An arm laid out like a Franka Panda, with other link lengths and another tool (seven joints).
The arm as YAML. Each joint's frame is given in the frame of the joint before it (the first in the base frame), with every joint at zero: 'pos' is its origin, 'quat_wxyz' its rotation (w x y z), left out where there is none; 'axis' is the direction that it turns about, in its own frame. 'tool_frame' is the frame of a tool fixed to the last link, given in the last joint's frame.
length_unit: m
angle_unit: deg
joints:
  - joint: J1
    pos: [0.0, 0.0, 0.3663]
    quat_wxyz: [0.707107, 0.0, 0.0, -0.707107]
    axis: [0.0, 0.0, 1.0]
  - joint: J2
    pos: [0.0, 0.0, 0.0]
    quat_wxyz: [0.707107, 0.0, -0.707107, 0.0]
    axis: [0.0, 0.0, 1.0]
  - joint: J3
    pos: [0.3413, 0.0, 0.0]
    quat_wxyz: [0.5, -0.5, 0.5, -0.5]
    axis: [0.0, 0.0, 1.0]
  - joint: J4
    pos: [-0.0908, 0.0, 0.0]
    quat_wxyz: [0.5, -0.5, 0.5, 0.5]
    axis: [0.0, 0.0, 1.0]
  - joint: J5
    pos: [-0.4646, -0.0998, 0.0]
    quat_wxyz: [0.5, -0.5, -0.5, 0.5]
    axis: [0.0, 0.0, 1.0]
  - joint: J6
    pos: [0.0, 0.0, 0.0]
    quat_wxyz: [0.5, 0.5, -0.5, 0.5]
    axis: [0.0, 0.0, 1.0]
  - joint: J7
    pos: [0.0, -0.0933, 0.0]
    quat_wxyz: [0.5, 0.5, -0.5, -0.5]
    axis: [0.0, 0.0, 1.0]
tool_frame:
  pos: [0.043, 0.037, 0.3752]
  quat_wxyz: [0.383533, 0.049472, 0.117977, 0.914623]
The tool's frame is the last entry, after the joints.
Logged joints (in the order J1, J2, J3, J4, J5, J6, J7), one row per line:
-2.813, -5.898, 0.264, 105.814, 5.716, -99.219, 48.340
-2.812, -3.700, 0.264, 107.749, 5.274, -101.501, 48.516
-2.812, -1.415, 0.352, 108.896, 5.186, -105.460, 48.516
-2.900, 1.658, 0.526, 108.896, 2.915, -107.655, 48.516
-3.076, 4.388, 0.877, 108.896, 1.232, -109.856, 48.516
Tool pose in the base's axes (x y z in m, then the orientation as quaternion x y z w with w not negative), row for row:
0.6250, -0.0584, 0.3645, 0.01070, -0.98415, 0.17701, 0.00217
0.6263, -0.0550, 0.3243, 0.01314, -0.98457, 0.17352, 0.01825
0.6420, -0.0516, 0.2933, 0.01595, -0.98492, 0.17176, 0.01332
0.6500, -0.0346, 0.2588, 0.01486, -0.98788, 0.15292, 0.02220
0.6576, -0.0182, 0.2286, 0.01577, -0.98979, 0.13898, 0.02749
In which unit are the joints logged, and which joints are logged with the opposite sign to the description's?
The joints are logged in degrees. Opposite sign: J1, J4, J5, J6.
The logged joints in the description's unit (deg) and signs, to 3 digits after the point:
2.813, -5.898, 0.264, -105.814, -5.716, 99.219, 48.340
2.812, -3.700, 0.264, -107.749, -5.274, 101.501, 48.516
2.812, -1.415, 0.352, -108.896, -5.186, 105.460, 48.516
2.900, 1.658, 0.526, -108.896, -2.915, 107.655, 48.516
3.076, 4.388, 0.877, -108.896, -1.232, 109.856, 48.516

